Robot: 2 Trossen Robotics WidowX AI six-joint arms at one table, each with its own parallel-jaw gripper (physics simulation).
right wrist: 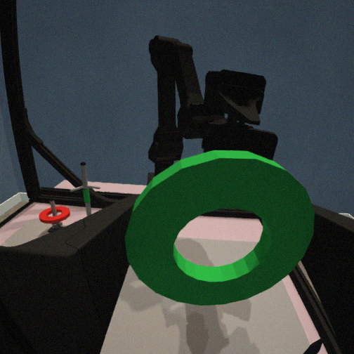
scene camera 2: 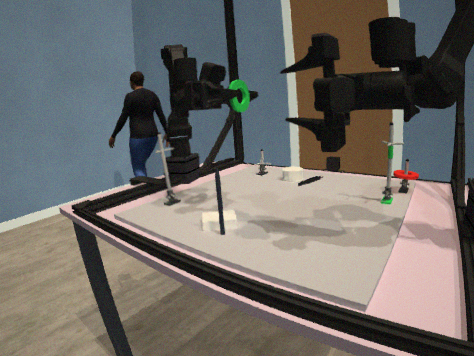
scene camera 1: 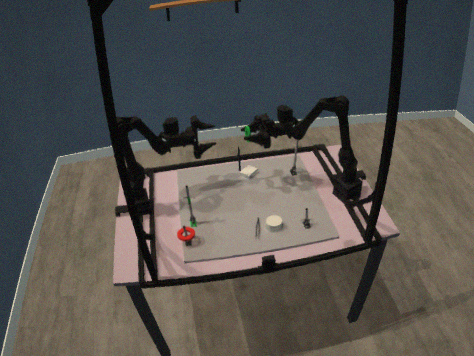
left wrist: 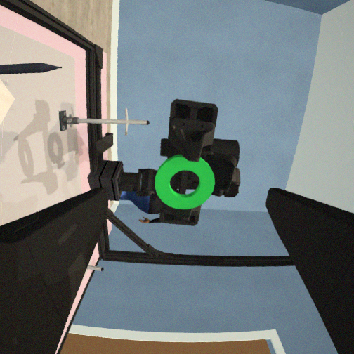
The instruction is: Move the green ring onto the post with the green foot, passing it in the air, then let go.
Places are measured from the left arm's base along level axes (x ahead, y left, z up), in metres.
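Pixels of known places: left gripper, fingertip midpoint: (scene camera 2: pixel 283 95) (scene camera 1: pixel 215 134); right gripper, fingertip midpoint: (scene camera 2: pixel 248 93) (scene camera 1: pixel 242 134); left arm's base, origin of the base link: (scene camera 1: pixel 137 196); right arm's base, origin of the base link: (scene camera 2: pixel 180 156) (scene camera 1: pixel 348 179).
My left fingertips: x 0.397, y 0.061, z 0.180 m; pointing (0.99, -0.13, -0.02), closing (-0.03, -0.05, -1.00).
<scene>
Ahead of a thing's pixels: the offset from my left fingertips to its top centre. "spot": to the spot under its first point.
The green ring @(dx +0.124, dy -0.066, dz +0.044 m) (scene camera 1: pixel 247 132) (scene camera 2: pixel 240 107) (left wrist: pixel 162 182) (right wrist: pixel 155 240) is high above the table, upright. My right gripper (scene camera 1: pixel 249 132) (right wrist: pixel 213 204) is shut on it; the finger tips are partly hidden behind the ring. My left gripper (scene camera 1: pixel 214 135) (scene camera 2: pixel 285 96) is open and empty; it faces the ring across a gap. The tall post @(spot: dx -0.185, dy -0.233, dz -0.156 m) (scene camera 1: pixel 190 205) (scene camera 2: pixel 390 162) (right wrist: pixel 86 197) has a green band and a green foot @(spot: dx -0.188, dy -0.244, dz -0.250 m) (scene camera 1: pixel 193 224) (scene camera 2: pixel 386 200). It stands at the left in scene camera 1, with no ring on it.
A red ring @(dx -0.236, dy -0.332, dz -0.204 m) (scene camera 1: pixel 180 234) (scene camera 2: pixel 412 176) sits on a short post beside the green-footed one. Another tall post (scene camera 1: pixel 295 155) (scene camera 2: pixel 164 170) and a short post @(spot: dx +0.239, dy -0.419, dz -0.212 m) (scene camera 1: pixel 306 217) stand apart. A white block @(dx +0.149, dy +0.015, dz -0.236 m) (scene camera 1: pixel 249 171), a black rod @(dx +0.117, dy +0.053, dz -0.116 m) (scene camera 2: pixel 220 202) and a white cylinder @(dx +0.114, dy -0.373, dz -0.221 m) (scene camera 1: pixel 274 223) are on the mat.
</scene>
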